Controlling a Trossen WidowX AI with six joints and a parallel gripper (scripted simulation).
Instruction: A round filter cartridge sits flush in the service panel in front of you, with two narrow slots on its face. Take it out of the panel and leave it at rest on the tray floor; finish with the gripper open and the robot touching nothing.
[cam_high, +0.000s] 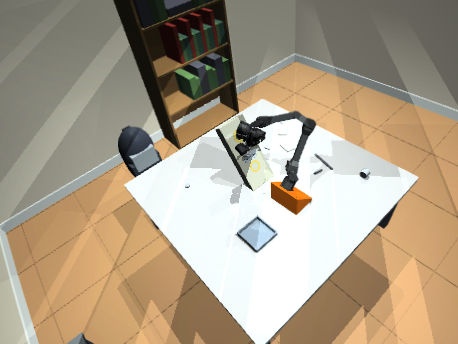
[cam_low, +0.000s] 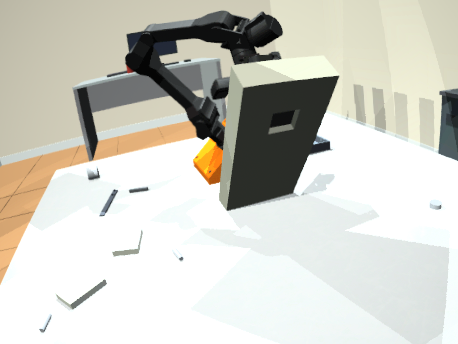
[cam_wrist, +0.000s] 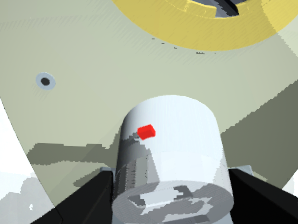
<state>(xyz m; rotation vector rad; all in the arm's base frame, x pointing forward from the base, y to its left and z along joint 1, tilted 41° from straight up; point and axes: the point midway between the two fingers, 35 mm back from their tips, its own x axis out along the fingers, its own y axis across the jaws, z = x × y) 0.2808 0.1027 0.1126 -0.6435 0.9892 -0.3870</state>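
Now: the service panel 4 cm ahead of my gripper tip, 3 cm below it and 1 cm to the right of it. From my gripper tip the other things lie so: round grey filter cartridge (right at my gripper tip); then blue-grey tray (35 cm behind, 28 cm to the left, 21 cm below).
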